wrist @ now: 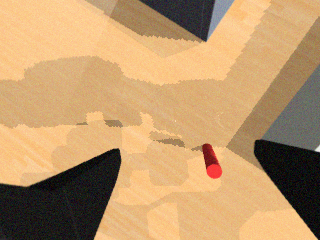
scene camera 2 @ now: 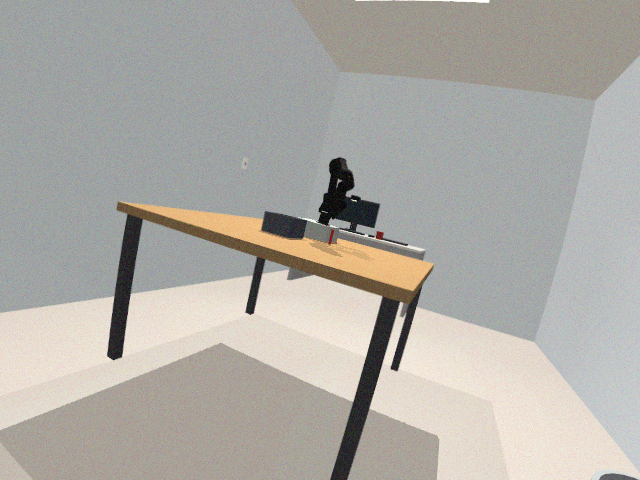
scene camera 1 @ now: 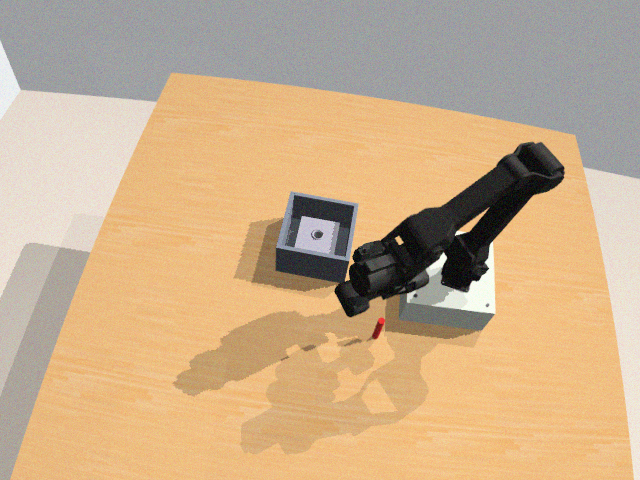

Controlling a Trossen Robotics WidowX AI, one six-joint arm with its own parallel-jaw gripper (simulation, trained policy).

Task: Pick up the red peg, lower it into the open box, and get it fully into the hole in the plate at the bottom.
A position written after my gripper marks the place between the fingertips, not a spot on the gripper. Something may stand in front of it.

Note:
In view: my gripper (scene camera 1: 367,301) and a pale plate (scene camera 1: 314,234).
My gripper also shows in the wrist view (wrist: 185,150). The wrist view does not show the pale plate: it is out of frame. Scene camera 2 does not show the pale plate, which is hidden by a grey box.

